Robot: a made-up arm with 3 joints. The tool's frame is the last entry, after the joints. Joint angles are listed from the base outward. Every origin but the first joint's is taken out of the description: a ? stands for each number. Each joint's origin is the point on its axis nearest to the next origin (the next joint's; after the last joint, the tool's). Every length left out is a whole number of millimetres.
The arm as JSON. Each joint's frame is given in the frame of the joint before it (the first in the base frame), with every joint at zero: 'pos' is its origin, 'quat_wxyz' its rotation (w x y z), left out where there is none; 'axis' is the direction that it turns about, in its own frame. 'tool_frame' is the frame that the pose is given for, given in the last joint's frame.
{
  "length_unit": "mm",
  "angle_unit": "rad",
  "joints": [
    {
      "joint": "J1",
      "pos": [
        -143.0,
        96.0,
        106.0
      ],
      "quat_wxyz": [
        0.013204,
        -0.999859,
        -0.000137,
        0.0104
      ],
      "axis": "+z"
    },
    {
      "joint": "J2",
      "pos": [
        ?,
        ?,
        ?
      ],
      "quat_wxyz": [
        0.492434,
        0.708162,
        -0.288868,
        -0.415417
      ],
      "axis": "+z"
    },
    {
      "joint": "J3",
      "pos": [
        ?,
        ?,
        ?
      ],
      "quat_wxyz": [
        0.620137,
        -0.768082,
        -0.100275,
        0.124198
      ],
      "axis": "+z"
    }
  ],
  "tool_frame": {
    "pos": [
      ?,
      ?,
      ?
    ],
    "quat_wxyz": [
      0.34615,
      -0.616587,
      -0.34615,
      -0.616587
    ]
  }
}
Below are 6 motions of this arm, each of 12 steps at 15 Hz.
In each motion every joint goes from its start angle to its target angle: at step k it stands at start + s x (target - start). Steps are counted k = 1, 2, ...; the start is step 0. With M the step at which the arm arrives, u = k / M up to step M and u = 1 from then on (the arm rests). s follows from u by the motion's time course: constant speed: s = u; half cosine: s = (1 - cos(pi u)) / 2; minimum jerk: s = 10 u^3 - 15 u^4 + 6 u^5.
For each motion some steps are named. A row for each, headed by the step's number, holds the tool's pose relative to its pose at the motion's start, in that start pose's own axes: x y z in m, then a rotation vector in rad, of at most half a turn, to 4 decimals.
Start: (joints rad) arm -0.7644 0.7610 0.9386
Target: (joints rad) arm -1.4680 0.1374 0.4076
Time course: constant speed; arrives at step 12
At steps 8, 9, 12:
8: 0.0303 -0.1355 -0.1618 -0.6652 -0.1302 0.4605
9: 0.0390 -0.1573 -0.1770 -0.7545 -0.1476 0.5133
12: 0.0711 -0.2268 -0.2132 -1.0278 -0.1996 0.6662

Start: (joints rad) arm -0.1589 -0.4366 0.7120
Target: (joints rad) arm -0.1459 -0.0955 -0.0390
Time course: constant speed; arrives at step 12
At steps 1, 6, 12:
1: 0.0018 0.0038 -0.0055 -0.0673 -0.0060 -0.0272
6: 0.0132 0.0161 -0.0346 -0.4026 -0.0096 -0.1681
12: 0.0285 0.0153 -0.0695 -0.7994 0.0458 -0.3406

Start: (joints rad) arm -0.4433 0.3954 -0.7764
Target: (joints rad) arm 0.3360 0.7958 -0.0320
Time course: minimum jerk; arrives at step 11
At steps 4, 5, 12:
4: -0.0034 -0.0817 0.0682 0.3502 0.1294 0.0397
5: 0.0002 -0.1396 0.0999 0.5612 0.2166 0.0611
12: 0.0472 -0.3714 0.1349 1.2908 0.5993 0.1130

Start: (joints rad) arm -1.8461 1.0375 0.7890
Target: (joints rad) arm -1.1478 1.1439 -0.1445
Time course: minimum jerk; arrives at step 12
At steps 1, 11, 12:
1: -0.0001 0.0006 0.0010 -0.0030 0.0028 -0.0012
11: 0.0195 0.0635 0.2084 -0.5948 0.6178 0.0501
12: 0.0198 0.0635 0.2095 -0.5976 0.6210 0.0519

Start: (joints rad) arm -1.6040 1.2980 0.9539
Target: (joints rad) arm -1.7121 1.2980 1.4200
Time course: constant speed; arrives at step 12
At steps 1, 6, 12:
1: 0.0003 -0.0030 -0.0003 0.0363 -0.0081 0.0031
6: 0.0015 -0.0195 -0.0024 0.2178 -0.0464 0.0235
12: 0.0032 -0.0426 -0.0073 0.4353 -0.0871 0.0578

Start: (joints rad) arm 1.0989 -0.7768 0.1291
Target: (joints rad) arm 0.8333 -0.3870 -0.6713
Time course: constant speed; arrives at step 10
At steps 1, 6, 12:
1: -0.0005 0.0039 -0.0167 -0.1076 0.0312 -0.0291
6: -0.0105 0.0043 -0.1044 -0.6530 0.2103 -0.1406
12: -0.0306 -0.0176 -0.1711 -1.0933 0.3802 -0.1893

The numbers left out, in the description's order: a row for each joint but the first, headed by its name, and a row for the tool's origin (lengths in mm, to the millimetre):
J2: 12.0 -373.0 0.0
J3: -1.0 -40.0 0.0
tool: 91.0 -8.0 0.0

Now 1 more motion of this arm.
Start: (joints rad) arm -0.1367 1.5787 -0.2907
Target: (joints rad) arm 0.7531 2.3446 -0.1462
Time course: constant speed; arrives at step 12
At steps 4, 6, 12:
4: -0.0006 -0.0892 0.0739 -0.0357 0.3416 0.0569
6: 0.0117 -0.1323 0.1072 -0.0809 0.5041 0.0829
12: 0.0894 -0.2463 0.1857 -0.3224 0.9319 0.1543

